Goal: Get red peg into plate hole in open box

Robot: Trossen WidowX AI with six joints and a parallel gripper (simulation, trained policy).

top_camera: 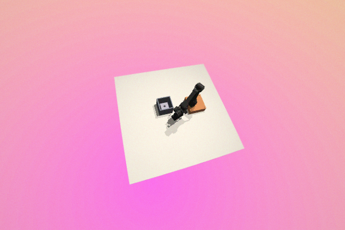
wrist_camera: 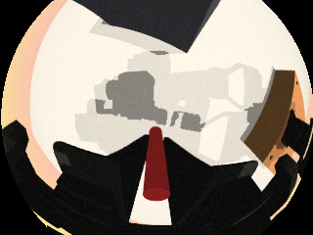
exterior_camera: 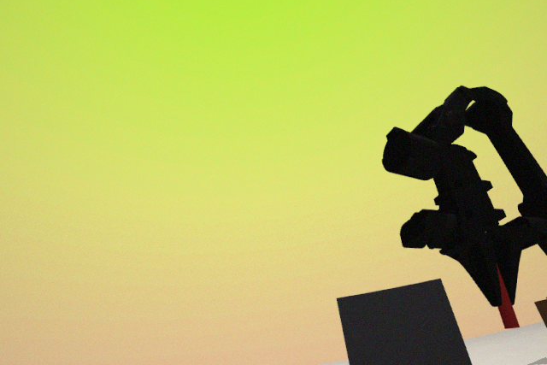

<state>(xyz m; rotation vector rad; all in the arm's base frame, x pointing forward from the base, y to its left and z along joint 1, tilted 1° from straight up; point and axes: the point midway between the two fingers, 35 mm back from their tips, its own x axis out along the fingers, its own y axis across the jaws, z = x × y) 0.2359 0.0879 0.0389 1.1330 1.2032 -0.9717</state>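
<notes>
The light plate is 6 cm ahead of my gripper tip, 20 cm to the right of it and 4 cm below it. Also, from my gripper tip: red peg 2 cm above.
</notes>
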